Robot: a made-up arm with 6 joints.
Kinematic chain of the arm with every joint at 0, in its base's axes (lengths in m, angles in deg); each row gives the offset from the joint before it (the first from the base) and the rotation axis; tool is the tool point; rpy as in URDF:
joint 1: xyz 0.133 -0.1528 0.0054 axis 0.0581 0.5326 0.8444
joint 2: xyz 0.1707 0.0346 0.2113 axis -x
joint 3: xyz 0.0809 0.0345 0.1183 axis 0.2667 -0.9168 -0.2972
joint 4: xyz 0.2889 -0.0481 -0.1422 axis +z
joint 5: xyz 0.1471 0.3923 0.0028 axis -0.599 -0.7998 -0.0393
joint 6: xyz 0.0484 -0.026 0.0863 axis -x
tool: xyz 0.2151 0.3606 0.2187 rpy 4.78 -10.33 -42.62
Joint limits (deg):
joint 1: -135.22..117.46
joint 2: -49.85..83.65
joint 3: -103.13..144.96
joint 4: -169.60..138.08
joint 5: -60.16..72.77
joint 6: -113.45..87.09
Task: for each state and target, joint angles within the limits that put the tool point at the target. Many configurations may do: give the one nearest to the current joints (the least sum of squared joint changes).
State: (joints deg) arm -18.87 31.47 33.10 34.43 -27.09 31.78
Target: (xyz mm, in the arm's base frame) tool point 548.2 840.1 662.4
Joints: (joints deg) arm 13.35 26.47 65.92 21.59 -25.30 16.03
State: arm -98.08 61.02 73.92 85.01 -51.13 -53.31
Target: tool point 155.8 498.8 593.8
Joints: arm -81.99 24.20 121.47 56.84 -20.82 -72.50
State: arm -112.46 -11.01 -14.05 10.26 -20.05 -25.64
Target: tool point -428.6 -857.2 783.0
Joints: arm -135.22 3.18 -29.85 -10.09 -36.87 -43.14
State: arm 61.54 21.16 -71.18 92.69 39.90 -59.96
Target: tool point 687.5 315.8 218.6
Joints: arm 14.24 22.29 -92.43 103.65 39.54 -96.52
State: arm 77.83 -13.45 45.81 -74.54 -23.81 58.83
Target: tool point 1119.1 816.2 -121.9
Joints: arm 83.62 15.43 60.68 -90.38 -6.17 87.09
